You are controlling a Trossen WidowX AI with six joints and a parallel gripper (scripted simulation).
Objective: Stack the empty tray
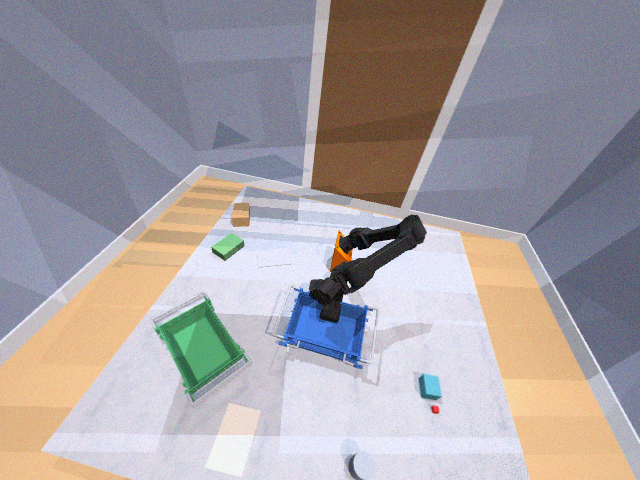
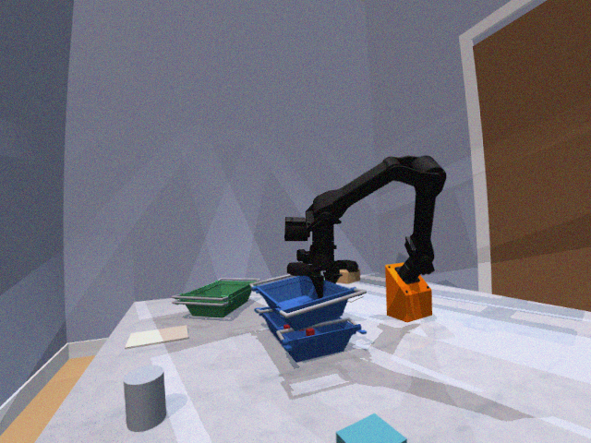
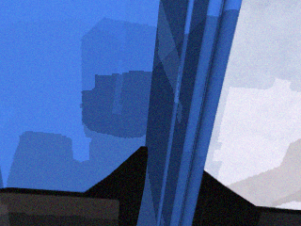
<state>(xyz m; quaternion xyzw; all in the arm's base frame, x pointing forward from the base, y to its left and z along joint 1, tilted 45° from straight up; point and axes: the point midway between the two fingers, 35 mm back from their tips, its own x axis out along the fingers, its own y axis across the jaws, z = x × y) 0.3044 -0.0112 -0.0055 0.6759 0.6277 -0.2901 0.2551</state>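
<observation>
Now: gripper tip 7 cm short of the blue tray, 1 cm to the left of it and 2 cm below it. Also, from my gripper tip: teal block 17 cm ahead, 37 cm to the left, 7 cm below; grey cylinder 41 cm ahead, 14 cm to the left, 6 cm below; red block 23 cm ahead, 38 cm to the left, 8 cm below.
</observation>
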